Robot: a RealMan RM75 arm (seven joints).
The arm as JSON. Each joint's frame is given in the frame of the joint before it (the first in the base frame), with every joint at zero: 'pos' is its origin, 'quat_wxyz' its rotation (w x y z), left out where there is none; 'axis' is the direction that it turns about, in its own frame. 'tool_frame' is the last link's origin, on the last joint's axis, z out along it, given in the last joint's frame.
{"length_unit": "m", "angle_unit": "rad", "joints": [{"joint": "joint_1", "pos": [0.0, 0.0, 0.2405], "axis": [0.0, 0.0, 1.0]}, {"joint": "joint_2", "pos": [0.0, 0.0, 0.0], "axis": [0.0, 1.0, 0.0]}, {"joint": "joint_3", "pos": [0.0, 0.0, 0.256], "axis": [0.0, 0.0, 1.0]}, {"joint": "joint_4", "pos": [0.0, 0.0, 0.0], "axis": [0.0, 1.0, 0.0]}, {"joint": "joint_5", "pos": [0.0, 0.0, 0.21], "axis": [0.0, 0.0, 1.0]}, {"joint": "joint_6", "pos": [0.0, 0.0, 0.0], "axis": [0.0, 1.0, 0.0]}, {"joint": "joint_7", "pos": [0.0, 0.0, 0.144], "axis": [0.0, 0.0, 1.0]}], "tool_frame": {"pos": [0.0, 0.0, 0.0]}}
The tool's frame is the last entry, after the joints.
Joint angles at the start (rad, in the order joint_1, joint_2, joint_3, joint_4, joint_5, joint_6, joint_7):
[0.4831 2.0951 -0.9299 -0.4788 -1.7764 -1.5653 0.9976]
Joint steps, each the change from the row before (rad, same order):
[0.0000 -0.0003 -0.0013 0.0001 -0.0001 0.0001 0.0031]
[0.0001 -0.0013 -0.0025 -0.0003 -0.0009 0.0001 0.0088]
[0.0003 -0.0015 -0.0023 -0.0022 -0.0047 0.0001 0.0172]
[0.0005 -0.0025 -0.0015 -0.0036 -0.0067 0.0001 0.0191]
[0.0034 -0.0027 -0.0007 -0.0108 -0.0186 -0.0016 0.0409]
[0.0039 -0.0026 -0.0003 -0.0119 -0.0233 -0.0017 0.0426]
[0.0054 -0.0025 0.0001 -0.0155 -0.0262 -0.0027 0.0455]
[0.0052 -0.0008 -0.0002 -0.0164 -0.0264 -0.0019 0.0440]
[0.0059 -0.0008 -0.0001 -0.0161 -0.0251 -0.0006 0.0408]
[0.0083 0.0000 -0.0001 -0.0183 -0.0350 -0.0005 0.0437]
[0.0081 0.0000 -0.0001 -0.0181 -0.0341 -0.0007 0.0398]
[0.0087 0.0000 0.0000 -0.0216 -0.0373 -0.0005 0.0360]
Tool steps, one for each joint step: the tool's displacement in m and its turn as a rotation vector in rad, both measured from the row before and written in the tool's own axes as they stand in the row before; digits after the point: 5 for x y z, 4 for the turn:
[0.00011 0.00009 0.00001 -0.0010 0.0010 0.0029]
[0.00017 -0.00002 -0.00028 -0.0019 0.0031 0.0076]
[0.00027 -0.00009 -0.00042 -0.0034 0.0066 0.0139]
[0.00018 -0.00048 -0.00092 -0.0029 0.0088 0.0139]
[-0.00049 -0.00100 -0.00085 -0.0092 0.0187 0.0262]
[-0.00024 -0.00093 -0.00088 -0.0101 0.0232 0.0266]
[-0.00100 -0.00136 -0.00089 -0.0104 0.0260 0.0249]
[-0.00099 -0.00116 -0.00039 -0.0091 0.0263 0.0235]
[-0.00129 -0.00151 -0.00040 -0.0061 0.0259 0.0201]
[-0.00112 -0.00155 0.00000 -0.0080 0.0355 0.0191]
[-0.00118 -0.00159 -0.00024 -0.0057 0.0349 0.0157]
[-0.00158 -0.00204 -0.00069 -0.0027 0.0386 0.0084]

